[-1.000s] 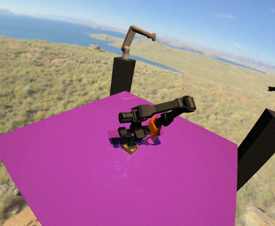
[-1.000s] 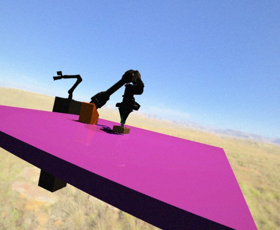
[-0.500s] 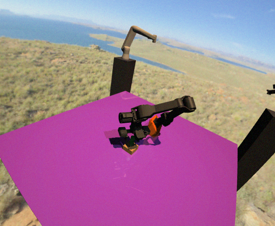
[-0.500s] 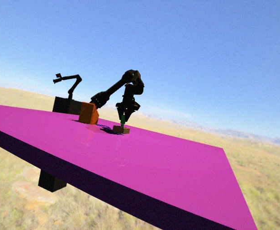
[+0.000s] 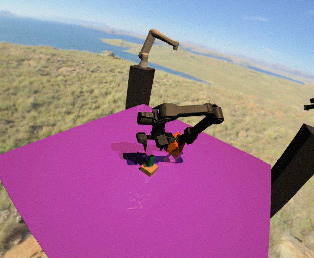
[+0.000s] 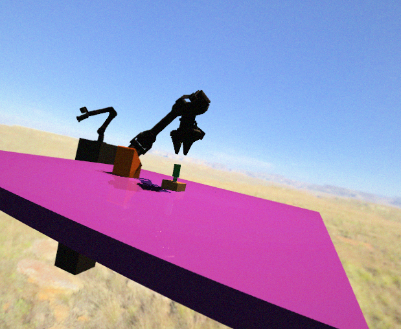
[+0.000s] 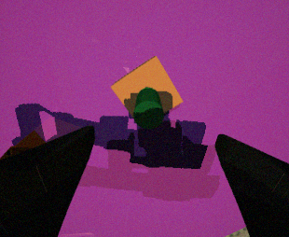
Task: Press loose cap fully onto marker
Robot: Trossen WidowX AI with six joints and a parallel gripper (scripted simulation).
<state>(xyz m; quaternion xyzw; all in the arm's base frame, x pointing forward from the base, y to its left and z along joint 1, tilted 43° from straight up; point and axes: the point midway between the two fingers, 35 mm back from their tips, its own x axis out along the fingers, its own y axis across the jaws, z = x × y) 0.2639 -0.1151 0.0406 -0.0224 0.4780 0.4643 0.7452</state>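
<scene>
My gripper tip is 7 cm above the green marker cap. From my gripper tip the other things lie so: orange-brown holder block 13 cm below.
</scene>
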